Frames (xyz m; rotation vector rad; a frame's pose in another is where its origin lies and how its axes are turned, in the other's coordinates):
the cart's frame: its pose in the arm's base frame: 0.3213 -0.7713 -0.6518 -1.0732 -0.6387 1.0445
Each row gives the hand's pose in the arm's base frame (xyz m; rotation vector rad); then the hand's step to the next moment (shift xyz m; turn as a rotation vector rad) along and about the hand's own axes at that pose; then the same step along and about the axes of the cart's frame.
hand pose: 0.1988 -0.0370 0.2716 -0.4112 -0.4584 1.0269
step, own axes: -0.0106 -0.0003 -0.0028 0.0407 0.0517 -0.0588
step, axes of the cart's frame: -0.0099 0.0037 -0.0029 0.0575 0.0649 -0.0162
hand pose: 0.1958 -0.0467 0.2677 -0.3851 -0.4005 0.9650
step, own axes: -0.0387 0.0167 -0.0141 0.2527 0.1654 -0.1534
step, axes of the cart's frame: -0.0323 0.0305 0.0005 0.2986 0.1574 -0.0289
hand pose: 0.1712 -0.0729 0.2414 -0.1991 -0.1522 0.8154
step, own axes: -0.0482 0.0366 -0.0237 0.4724 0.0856 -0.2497
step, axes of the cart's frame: -0.0321 0.0499 0.0265 0.4809 0.1422 -0.2033
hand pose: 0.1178 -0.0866 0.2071 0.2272 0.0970 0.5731
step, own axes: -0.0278 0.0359 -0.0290 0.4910 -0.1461 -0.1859
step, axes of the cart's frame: 0.0001 0.0365 0.0396 0.3655 0.0626 -0.3994
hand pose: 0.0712 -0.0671 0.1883 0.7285 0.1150 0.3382
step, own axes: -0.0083 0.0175 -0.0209 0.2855 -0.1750 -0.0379
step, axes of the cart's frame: 0.0140 0.0122 0.0216 0.1309 0.0184 -0.3100
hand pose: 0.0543 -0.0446 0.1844 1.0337 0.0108 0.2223
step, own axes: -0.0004 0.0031 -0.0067 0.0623 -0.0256 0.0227
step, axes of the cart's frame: 0.0059 0.0022 0.0039 0.0092 -0.0232 -0.0666
